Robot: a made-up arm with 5 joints. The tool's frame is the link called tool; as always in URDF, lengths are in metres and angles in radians.
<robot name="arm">
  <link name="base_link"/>
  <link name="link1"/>
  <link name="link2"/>
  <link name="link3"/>
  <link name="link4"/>
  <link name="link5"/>
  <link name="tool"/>
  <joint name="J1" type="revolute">
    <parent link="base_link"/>
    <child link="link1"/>
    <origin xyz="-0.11 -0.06 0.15"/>
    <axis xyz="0 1 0"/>
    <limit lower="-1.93" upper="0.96"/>
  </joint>
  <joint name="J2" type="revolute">
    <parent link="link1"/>
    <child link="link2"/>
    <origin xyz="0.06 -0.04 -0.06"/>
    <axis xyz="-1 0 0"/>
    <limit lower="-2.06" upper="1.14"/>
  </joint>
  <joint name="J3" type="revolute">
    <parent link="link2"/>
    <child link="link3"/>
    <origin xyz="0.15 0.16 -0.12"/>
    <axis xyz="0 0 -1"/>
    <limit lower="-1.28" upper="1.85"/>
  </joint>
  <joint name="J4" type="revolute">
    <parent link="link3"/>
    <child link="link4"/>
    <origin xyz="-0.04 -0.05 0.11"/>
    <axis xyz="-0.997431 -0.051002 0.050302"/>
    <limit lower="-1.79" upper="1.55"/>
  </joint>
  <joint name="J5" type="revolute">
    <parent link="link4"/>
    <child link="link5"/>
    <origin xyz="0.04 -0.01 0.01"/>
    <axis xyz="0 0 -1"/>
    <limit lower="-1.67" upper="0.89"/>
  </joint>
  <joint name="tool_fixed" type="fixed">
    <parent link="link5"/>
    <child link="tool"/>
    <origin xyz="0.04 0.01 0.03" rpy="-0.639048 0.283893 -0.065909"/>
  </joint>
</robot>
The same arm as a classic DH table. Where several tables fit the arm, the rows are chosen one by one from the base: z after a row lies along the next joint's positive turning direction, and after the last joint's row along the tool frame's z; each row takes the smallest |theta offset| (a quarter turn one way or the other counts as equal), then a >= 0, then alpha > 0; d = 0 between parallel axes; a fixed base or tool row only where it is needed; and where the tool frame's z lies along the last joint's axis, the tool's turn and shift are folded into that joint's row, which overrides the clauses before.
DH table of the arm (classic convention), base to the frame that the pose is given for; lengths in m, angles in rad. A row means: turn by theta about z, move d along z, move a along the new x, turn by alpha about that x. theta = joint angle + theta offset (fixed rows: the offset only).
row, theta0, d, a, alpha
base (fixed), 0.0000, 0.1500, -0.1100, -1.5708
J1, 1.5708, -0.1000, 0.0600, -1.5708
J2, -1.5708, -0.2100, 0.1600, -1.5708
J3, -0.0511, 0.0121, -0.0479, 1.6211
J4, 0.0000, 0.0031, -0.0120, -1.6211
J5, -1.0933, -0.0110, -0.0323, -2.4505
tool (fixed), -2.6866, 0.0402, 0.0000, 0.0000
Joint limits (rad, base to tool): -1.9300..0.9600 -2.0600..1.1400 -1.2800..1.8500 -1.7900..1.5500 -1.6700..0.8900

